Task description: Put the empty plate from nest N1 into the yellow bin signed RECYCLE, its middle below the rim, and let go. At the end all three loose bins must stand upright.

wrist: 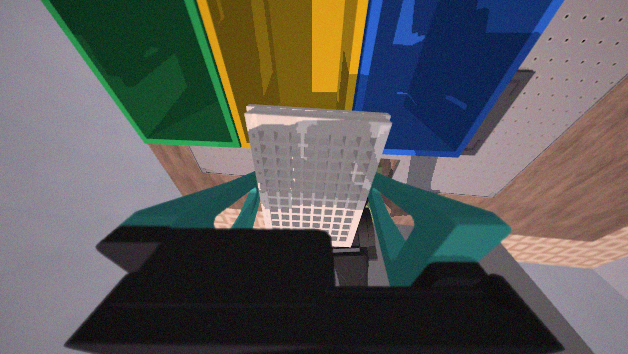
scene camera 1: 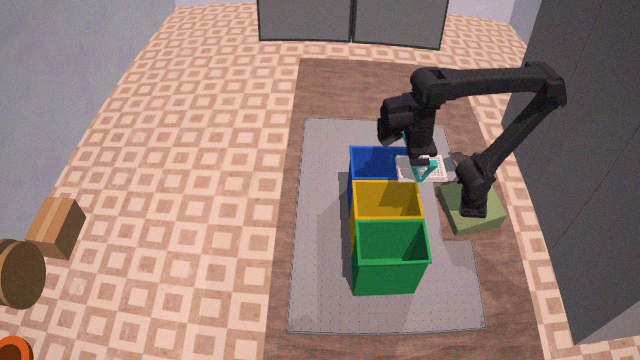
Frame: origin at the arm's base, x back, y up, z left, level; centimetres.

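Where they show: gripper, fingertip midpoint: (wrist: pixel 314 177) (scene camera 1: pixel 416 170); arm's base at its link origin: (scene camera 1: pixel 473 202).
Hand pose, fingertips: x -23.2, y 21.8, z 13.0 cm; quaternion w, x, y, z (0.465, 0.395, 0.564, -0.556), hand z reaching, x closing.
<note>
Things, the pixels of their top centre, and the offset from my fingertips. "pt": a spot on its surface instead. Level surfaces: height alone.
- white gridded plate at its top centre: (wrist: pixel 311 206) (scene camera 1: pixel 422 164) dx +1.1, dy +2.1, dz -0.3 cm
- yellow bin at its top centre: (wrist: pixel 285 62) (scene camera 1: pixel 387 198) dx -5.9, dy -7.5, dz +4.8 cm
- blue bin at its top centre: (wrist: pixel 439 65) (scene camera 1: pixel 382 162) dx -9.2, dy -7.5, dz -8.0 cm
- green bin at its top centre: (wrist: pixel 146 60) (scene camera 1: pixel 393 241) dx -2.6, dy -7.5, dz +17.7 cm
- grey perforated mat at its surface level: dy -25.5 cm
- dark flat piece at a spot on its surface: (wrist: pixel 500 115) pt dx -6.3, dy -24.3, dz -33.7 cm
The white gridded plate (scene camera 1: pixel 440 168) (wrist: pixel 315 165) is held by its two long sides between the teal fingers of my gripper (scene camera 1: pixel 423 170) (wrist: pixel 314 177), which is shut on it. In the scene view the plate is above the bins' level, near the right end of the blue bin. The yellow bin (scene camera 1: pixel 386 200) (wrist: pixel 285 50) stands upright in the middle of the row, and the plate's front edge overlaps its near end in the wrist view. The RECYCLE sign does not show. The blue bin (scene camera 1: pixel 375 162) (wrist: pixel 440 75) and the green bin (scene camera 1: pixel 385 277) (wrist: pixel 165 95) also stand upright.
The three bins stand close together in a row on the grey perforated mat (scene camera 1: pixel 390 315) (wrist: pixel 590 65). The arm's base stands on an olive green block (scene camera 1: pixel 480 222) right of the bins. Part of a dark flat piece (wrist: pixel 500 115) shows beside the blue bin.
</note>
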